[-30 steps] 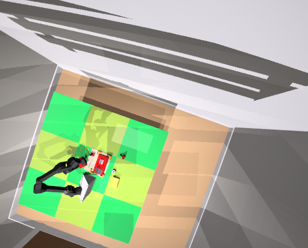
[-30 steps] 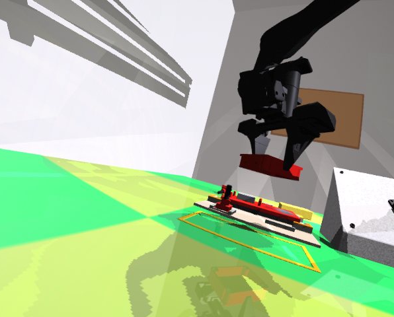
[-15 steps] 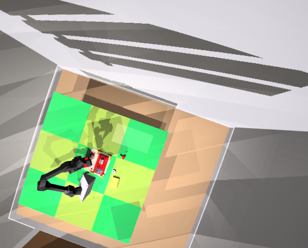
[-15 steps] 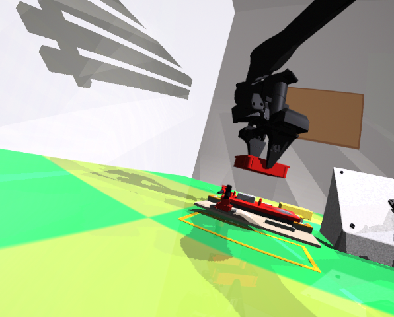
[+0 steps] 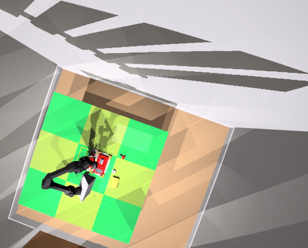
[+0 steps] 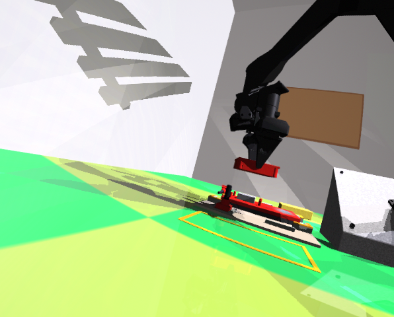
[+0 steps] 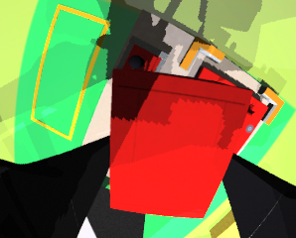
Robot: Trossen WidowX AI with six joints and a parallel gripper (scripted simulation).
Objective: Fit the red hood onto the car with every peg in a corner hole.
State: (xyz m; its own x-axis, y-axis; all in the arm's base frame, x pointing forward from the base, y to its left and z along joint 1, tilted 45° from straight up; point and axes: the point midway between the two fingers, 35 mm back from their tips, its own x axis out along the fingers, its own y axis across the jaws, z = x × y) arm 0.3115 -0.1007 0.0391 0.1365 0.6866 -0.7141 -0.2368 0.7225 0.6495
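Now: gripper tip 100 mm above the jig, 40 mm to the left of it and 30 mm past it. The rest, counted from my gripper tip: red hood (10 mm above); then small white wheel (220 mm to the right, 100 mm below, 80 mm behind).
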